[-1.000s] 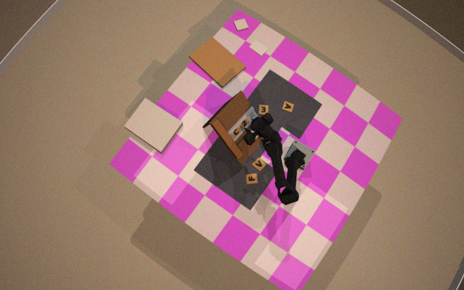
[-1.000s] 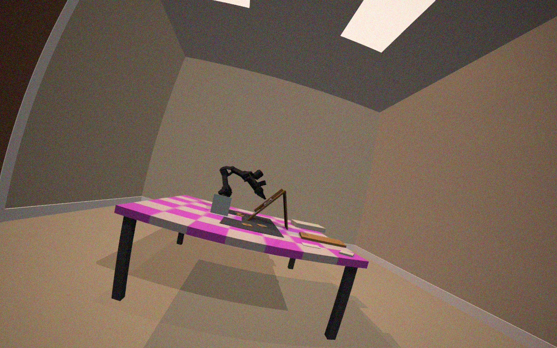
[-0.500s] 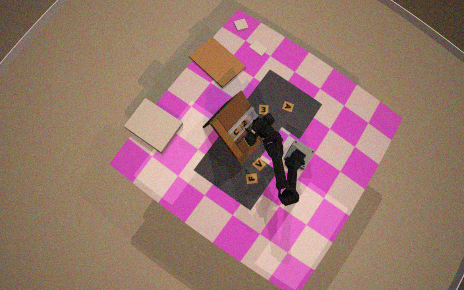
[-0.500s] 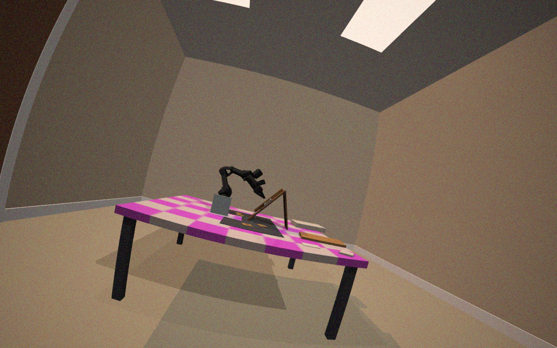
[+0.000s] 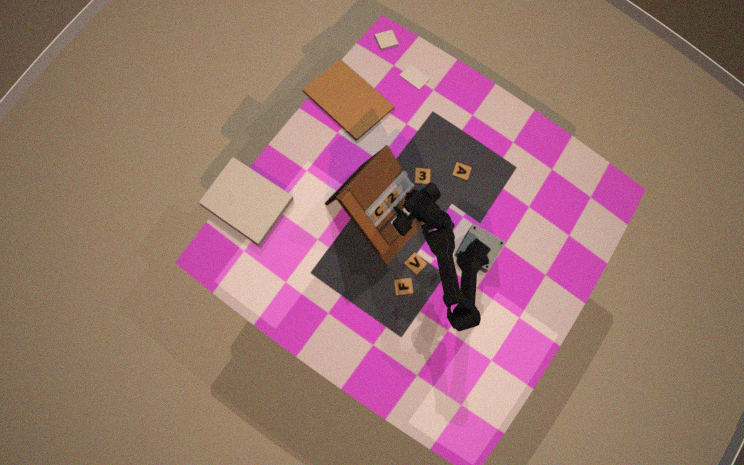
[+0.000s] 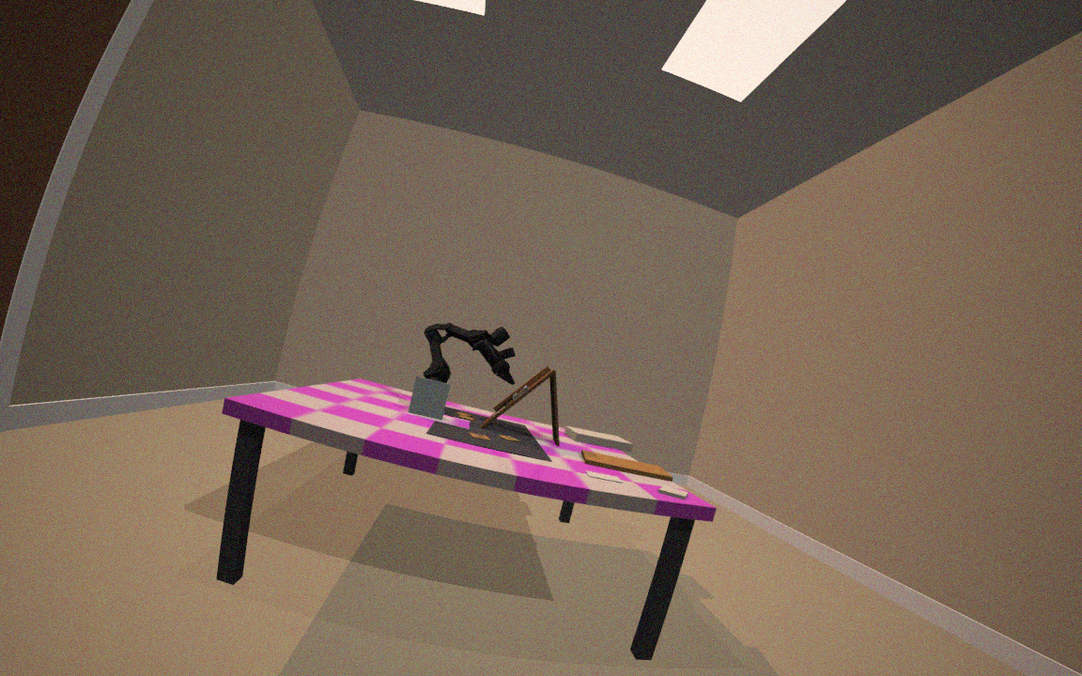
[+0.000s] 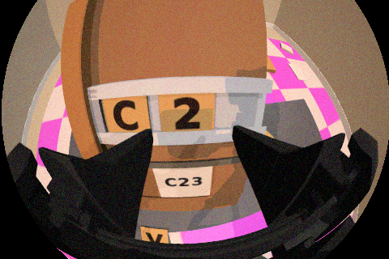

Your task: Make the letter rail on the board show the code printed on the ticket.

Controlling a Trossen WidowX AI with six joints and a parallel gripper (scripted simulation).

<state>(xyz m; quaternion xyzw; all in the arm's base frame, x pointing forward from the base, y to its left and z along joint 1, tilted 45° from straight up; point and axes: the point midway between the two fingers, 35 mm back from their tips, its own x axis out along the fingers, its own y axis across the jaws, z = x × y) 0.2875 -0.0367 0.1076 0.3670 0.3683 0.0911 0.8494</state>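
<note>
My gripper tip is now 30 mm short of the 2 tile and 30 mm above it. From my gripper tip the other things lie so: c tile 40 mm ahead, 70 mm to the left, 30 mm below; then white ticket 30 mm behind, 10 mm to the left, 110 mm below; then v tile 150 mm behind, 100 mm to the left, 190 mm below.
</note>
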